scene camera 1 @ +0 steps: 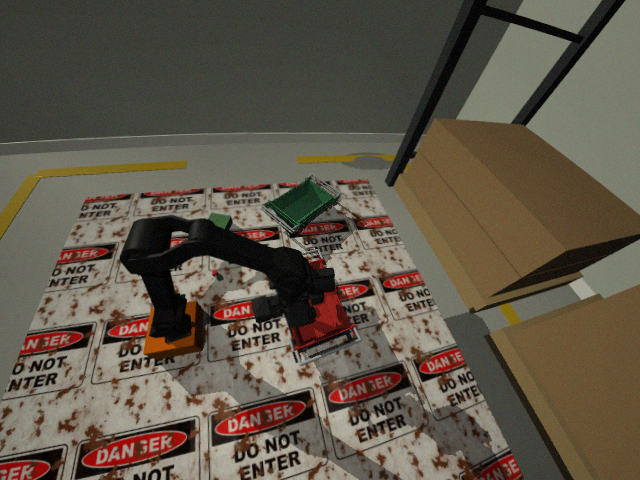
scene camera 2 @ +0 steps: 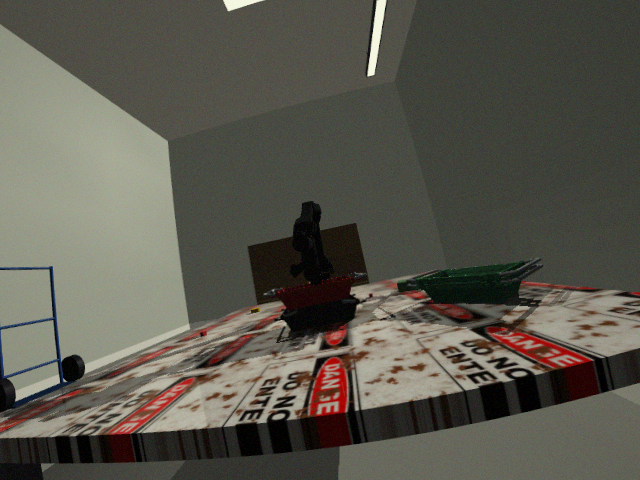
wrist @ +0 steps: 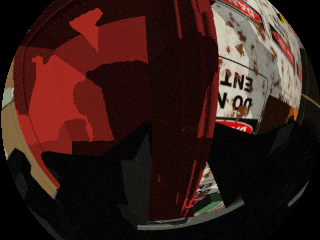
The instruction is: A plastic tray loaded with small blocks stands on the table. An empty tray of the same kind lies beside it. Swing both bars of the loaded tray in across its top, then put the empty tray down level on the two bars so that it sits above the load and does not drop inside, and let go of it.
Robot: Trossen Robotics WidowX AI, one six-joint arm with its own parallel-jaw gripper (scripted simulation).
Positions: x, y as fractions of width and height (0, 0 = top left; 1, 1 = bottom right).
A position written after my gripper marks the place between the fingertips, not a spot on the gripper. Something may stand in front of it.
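Observation:
There's a red tray (scene camera 1: 0.52, 0.67) that I can see, and I can see my gripper (scene camera 1: 0.45, 0.65) too. You also get the gripper (wrist: 0.54, 0.51) here.

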